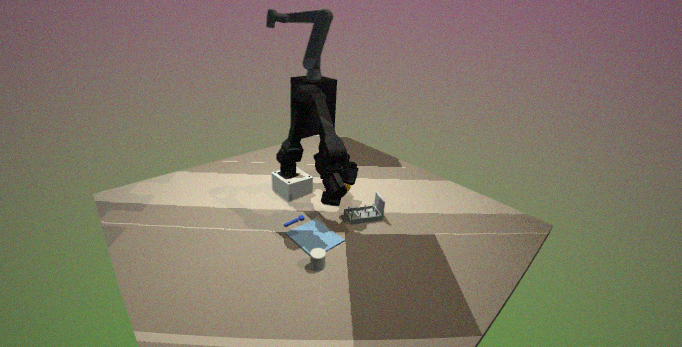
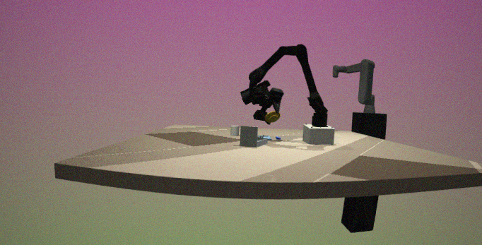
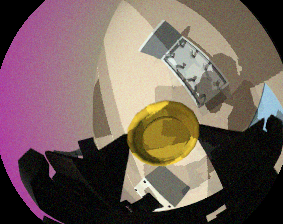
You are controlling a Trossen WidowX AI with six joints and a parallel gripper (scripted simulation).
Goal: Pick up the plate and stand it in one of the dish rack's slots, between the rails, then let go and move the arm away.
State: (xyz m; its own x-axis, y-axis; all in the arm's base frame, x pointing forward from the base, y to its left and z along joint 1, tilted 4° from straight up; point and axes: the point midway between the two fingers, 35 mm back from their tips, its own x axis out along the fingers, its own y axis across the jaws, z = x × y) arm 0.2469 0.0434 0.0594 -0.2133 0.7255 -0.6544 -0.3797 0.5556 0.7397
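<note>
Right now my gripper tip is 9 cm above the dish rack, 8 cm short of it and 3 cm to the right of it. From my gripper tip the other things lie so: blue utensil 17 cm to the right, 10 cm below, 6 cm behind; then blue mat 18 cm to the right, 11 cm below, 6 cm ahead; then yellow plate 1 cm to the right, 1 cm above.
</note>
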